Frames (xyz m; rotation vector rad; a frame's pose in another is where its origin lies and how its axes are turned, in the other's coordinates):
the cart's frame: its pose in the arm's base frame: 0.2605 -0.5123 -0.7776 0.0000 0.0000 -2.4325
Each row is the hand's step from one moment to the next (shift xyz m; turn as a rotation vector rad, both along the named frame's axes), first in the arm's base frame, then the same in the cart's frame.
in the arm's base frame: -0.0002 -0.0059 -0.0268 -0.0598 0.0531 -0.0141
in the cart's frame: 0.0040 0.0043 -0.0268 0.0108 -0.0792 -0.0141
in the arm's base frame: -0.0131 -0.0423 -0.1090 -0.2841 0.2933 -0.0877
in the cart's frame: 0.0375 0.0236 -0.1090 0.0246 -0.4076 -0.0877
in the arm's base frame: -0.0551 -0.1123 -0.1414 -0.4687 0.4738 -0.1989
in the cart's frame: 0.1149 0.0494 -0.1414 0.0472 -0.6648 -0.1989
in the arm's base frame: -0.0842 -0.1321 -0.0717 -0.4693 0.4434 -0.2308
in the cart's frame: 0.1499 0.0454 -0.0717 0.0675 -0.6421 -0.2308
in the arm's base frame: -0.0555 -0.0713 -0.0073 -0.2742 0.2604 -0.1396
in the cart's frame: 0.0885 0.0180 -0.0073 0.0385 -0.3762 -0.1396
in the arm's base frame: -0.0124 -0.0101 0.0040 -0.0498 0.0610 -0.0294
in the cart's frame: 0.0160 -0.0004 0.0040 -0.0019 -0.0787 -0.0294
